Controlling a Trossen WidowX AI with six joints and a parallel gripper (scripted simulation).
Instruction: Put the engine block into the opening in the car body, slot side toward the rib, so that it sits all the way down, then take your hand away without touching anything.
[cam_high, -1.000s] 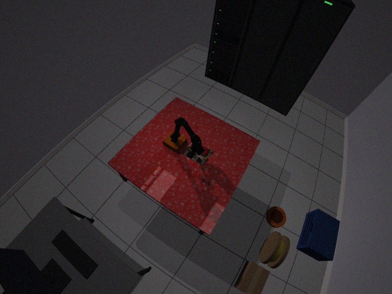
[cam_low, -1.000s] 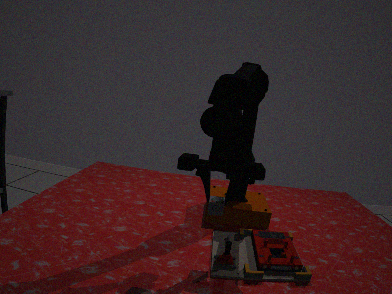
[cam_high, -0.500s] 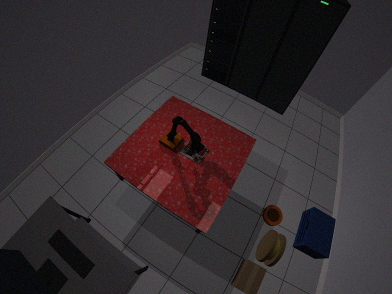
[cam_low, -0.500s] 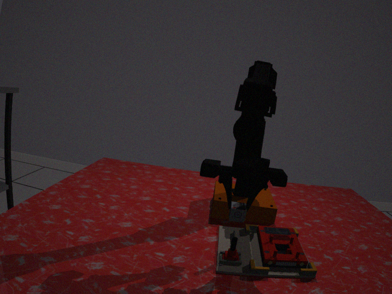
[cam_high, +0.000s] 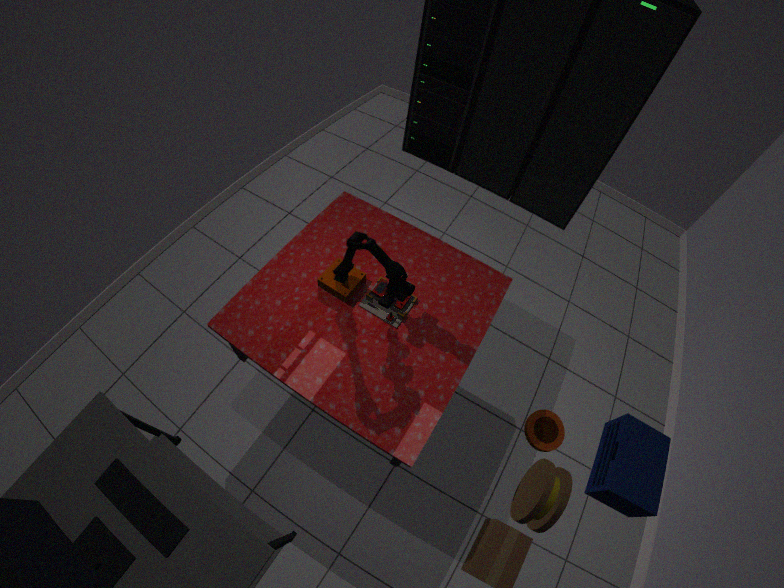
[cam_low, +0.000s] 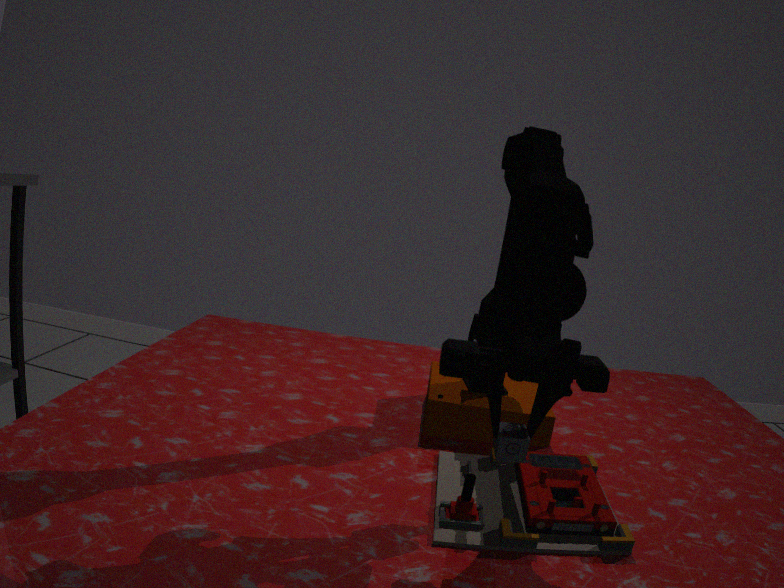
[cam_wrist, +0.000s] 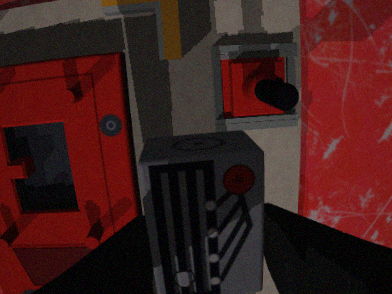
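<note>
Right now the grey base plate is 90 mm below my gripper tip, 60 mm to the left of it and 10 mm behind it. Round my gripper tip: engine block (10 mm below).
</note>
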